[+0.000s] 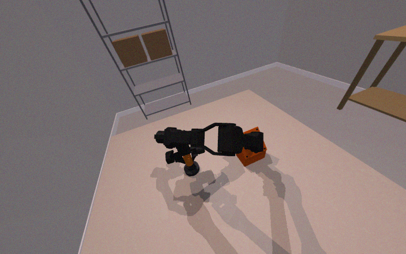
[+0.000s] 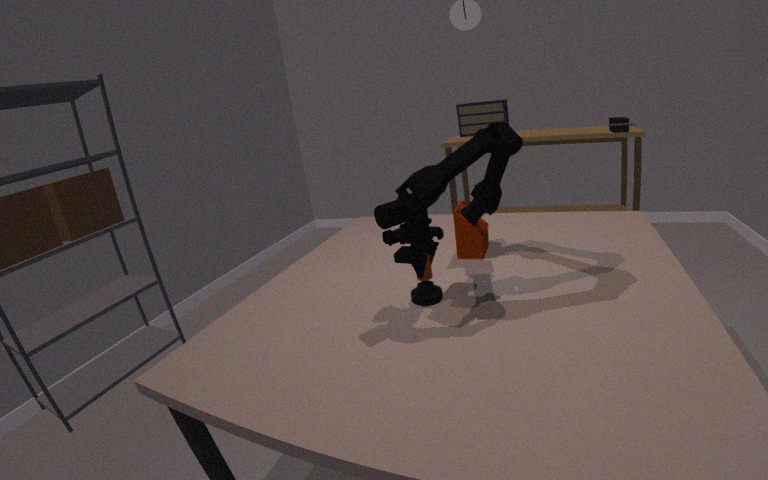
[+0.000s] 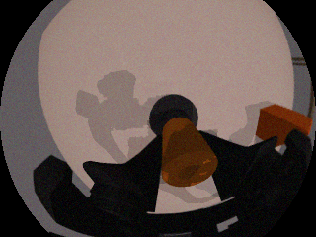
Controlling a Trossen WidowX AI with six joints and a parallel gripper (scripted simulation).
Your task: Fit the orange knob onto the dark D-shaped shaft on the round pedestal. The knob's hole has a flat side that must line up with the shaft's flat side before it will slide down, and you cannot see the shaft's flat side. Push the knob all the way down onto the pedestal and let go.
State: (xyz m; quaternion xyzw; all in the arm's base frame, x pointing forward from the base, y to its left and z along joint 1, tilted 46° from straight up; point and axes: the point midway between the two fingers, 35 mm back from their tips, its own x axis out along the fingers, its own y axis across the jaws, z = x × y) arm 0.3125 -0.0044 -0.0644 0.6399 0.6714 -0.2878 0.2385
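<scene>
Right now the orange knob is 20 mm above my gripper tip. From my gripper tip the other things lie so: dark round pedestal (40 mm below).
</scene>
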